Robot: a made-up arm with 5 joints.
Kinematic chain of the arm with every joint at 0, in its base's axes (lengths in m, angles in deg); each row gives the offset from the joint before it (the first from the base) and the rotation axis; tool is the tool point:
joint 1: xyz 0 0 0.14 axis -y
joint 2: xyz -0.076 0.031 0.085 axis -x
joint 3: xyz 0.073 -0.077 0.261 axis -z
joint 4: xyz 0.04 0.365 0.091 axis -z
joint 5: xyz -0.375 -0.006 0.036 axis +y
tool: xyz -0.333 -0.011 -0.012
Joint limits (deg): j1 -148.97..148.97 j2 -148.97..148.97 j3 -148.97..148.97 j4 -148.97..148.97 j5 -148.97..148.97
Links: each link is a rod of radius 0.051 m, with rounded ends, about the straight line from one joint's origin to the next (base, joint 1, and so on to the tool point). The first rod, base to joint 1, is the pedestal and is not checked.
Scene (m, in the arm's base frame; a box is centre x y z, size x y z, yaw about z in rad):
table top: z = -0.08
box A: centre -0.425 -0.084 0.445 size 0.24 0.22 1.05 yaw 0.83
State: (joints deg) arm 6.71 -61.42 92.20 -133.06 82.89
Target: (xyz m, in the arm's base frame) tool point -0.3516 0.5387 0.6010
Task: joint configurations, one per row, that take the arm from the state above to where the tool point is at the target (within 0.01 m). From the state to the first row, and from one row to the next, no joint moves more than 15 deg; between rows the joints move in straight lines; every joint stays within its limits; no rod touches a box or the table.
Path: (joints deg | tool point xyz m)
1: 1.63 -47.43 90.45 -125.33 85.58 | 0.0244 -0.7487 0.4399
2: -3.45 -33.45 88.70 -117.59 88.26 | 0.0541 -0.6293 0.6499
3: -8.53 -19.46 86.95 -109.86 90.95 | 0.1192 -0.4560 0.8075
4: -1.14 -6.56 89.85 -102.81 87.46 | -0.0102 -0.2725 0.9153
5: 6.24 6.35 92.75 -95.76 83.97 | -0.1493 -0.0621 0.9462
6: 13.62 19.26 95.65 -88.72 80.48 | -0.2699 0.1569 0.8955
7: 21.00 32.16 98.55 -81.67 77.00 | -0.3443 0.3639 0.7728
8: 28.39 45.07 101.46 -74.62 73.51 | -0.3516 0.5387 0.6010

